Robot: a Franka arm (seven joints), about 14 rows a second.
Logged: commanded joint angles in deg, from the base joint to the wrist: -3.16 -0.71 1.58 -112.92 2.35 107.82 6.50; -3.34 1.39 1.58 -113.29 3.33 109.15 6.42; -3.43 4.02 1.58 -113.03 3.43 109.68 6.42; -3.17 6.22 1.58 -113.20 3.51 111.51 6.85; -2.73 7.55 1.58 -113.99 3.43 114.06 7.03; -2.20 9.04 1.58 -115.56 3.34 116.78 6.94; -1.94 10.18 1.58 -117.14 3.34 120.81 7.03; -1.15 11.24 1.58 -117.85 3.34 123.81 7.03; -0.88 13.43 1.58 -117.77 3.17 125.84 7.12
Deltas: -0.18 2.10 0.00 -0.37 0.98 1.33 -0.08; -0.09 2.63 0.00 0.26 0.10 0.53 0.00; 0.26 2.20 0.00 -0.17 0.08 1.83 0.43; 0.44 1.33 0.00 -0.79 -0.08 2.55 0.18; 0.53 1.49 0.00 -1.57 -0.09 2.72 -0.09; 0.26 1.14 0.00 -1.58 0.00 4.03 0.09; 0.79 1.06 0.00 -0.71 0.00 3.00 0.00; 0.27 2.19 0.00 0.08 -0.17 2.03 0.09
